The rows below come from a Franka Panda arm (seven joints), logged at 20 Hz.
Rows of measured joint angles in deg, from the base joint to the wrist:
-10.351, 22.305, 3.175, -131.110, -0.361, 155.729, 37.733
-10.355, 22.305, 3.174, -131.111, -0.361, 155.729, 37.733
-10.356, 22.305, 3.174, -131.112, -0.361, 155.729, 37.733
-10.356, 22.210, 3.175, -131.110, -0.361, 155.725, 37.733
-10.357, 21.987, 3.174, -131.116, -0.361, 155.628, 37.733
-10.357, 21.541, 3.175, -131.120, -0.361, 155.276, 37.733
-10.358, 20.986, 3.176, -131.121, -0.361, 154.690, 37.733
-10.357, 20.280, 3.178, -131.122, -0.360, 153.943, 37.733
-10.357, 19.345, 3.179, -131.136, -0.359, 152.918, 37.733
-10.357, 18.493, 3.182, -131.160, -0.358, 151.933, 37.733
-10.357, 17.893, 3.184, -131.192, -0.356, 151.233, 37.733
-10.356, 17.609, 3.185, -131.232, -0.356, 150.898, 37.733
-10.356, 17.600, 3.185, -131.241, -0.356, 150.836, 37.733
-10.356, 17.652, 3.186, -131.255, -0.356, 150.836, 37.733
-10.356, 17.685, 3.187, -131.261, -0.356, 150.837, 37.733
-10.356, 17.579, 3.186, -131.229, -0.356, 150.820, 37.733
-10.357, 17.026, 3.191, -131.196, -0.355, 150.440, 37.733
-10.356, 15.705, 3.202, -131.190, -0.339, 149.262, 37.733
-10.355, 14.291, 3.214, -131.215, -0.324, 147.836, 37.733
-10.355, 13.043, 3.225, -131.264, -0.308, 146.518, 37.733
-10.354, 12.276, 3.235, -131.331, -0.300, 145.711, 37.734
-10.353, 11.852, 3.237, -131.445, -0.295, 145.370, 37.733
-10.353, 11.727, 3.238, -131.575, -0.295, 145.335, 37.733
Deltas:
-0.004, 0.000, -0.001, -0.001, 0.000, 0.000, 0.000
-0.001, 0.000, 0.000, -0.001, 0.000, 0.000, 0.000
0.000, -0.095, 0.001, 0.002, 0.000, -0.004, 0.000
-0.001, -0.223, -0.001, -0.006, 0.000, -0.097, 0.000
0.000, -0.446, 0.001, -0.004, 0.000, -0.352, 0.000
-0.001, -0.555, 0.001, -0.001, 0.000, -0.586, 0.000
0.001, -0.706, 0.002, -0.001, 0.001, -0.747, 0.000
0.000, -0.935, 0.001, -0.014, 0.001, -1.025, 0.000
0.000, -0.852, 0.003, -0.024, 0.001, -0.985, 0.000
0.000, -0.600, 0.002, -0.032, 0.002, -0.700, 0.000
0.001, -0.284, 0.001, -0.040, 0.000, -0.335, 0.000
0.000, -0.009, 0.000, -0.009, 0.000, -0.062, 0.000
0.000, 0.052, 0.001, -0.014, 0.000, 0.000, 0.000
0.000, 0.033, 0.001, -0.006, 0.000, 0.001, 0.000
0.000, -0.106, -0.001, 0.032, 0.000, -0.017, 0.000
-0.001, -0.553, 0.005, 0.033, 0.001, -0.380, 0.000
0.001, -1.321, 0.011, 0.006, 0.016, -1.178, 0.000
0.001, -1.414, 0.012, -0.025, 0.015, -1.426, 0.000
0.000, -1.248, 0.011, -0.049, 0.016, -1.318, 0.000
0.001, -0.767, 0.010, -0.067, 0.008, -0.807, 0.001
0.001, -0.424, 0.002, -0.114, 0.005, -0.341, -0.001
0.000, -0.125, 0.001, -0.130, 0.000, -0.035, 0.000

